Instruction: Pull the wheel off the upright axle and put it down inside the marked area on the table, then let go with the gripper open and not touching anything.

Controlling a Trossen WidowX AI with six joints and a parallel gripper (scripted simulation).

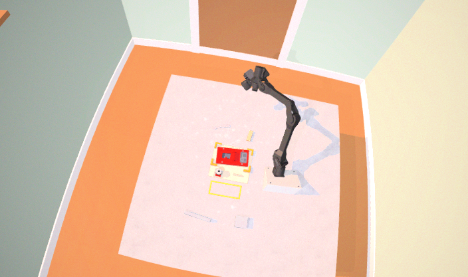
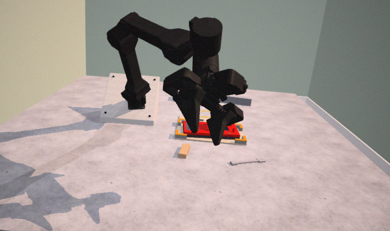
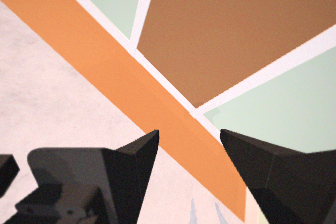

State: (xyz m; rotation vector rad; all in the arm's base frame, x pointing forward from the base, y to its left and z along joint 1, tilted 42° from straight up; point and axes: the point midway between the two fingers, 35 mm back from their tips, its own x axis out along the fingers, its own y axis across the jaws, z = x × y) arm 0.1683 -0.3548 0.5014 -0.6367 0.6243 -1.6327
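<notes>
Right now my gripper tip is 21 cm short of the wheel, 61 cm to the right of it and 17 cm above it. From my gripper tip the other things lie so: wooden block: 1 cm ahead, 34 cm to the left, 20 cm below; then upright axle: 21 cm ahead, 61 cm to the left, 17 cm below; then thin grey bar: 20 cm ahead, 29 cm to the left, 20 cm below.
</notes>
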